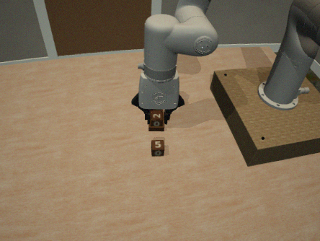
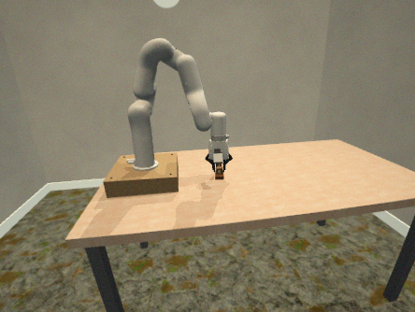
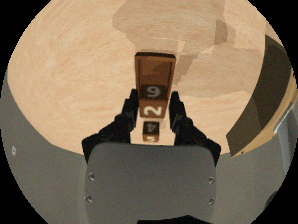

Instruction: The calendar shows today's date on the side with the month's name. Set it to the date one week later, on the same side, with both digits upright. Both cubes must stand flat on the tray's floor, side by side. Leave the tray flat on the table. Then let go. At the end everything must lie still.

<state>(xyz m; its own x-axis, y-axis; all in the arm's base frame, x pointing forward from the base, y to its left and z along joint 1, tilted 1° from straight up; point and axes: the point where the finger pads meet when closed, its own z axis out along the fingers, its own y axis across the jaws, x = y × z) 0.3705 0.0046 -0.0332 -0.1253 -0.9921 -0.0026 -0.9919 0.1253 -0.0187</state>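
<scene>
Now: hand 3 cm above the brown tray and 2 cm to the left of it. Also, from my hand: cube 1 cm below.
</scene>
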